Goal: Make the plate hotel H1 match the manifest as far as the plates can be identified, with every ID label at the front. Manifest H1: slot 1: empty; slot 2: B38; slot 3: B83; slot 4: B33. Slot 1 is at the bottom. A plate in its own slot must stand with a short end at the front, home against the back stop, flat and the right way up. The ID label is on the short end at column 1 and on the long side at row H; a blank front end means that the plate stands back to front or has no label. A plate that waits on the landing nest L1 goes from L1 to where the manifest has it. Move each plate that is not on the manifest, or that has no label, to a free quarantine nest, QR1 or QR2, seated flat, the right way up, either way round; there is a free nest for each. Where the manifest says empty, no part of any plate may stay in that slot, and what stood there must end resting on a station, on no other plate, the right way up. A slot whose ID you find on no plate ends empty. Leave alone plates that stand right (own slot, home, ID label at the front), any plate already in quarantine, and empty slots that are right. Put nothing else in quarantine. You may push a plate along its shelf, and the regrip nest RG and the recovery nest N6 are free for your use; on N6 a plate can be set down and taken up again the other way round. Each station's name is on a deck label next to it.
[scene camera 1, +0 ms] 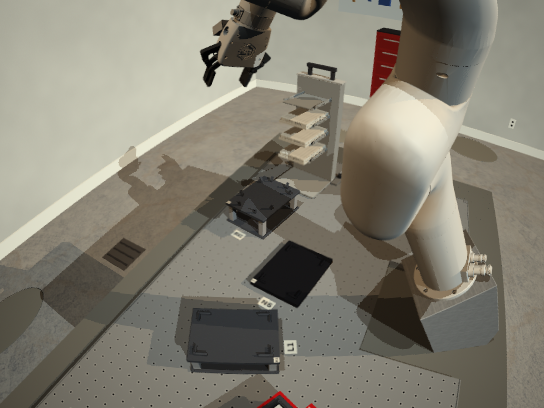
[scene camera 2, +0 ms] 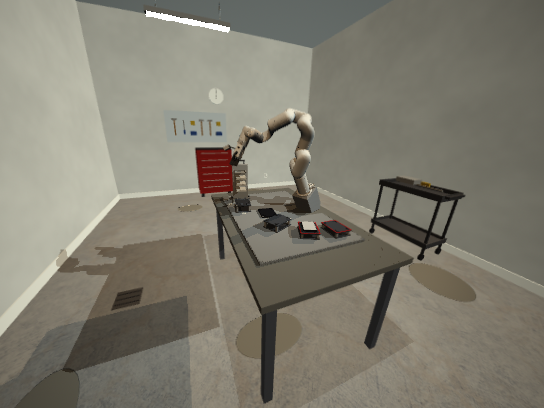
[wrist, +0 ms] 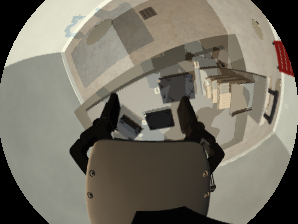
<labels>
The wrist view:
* my gripper: 149, 101
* plate hotel H1: 260, 86
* regrip nest RG: 178, 86
</labels>
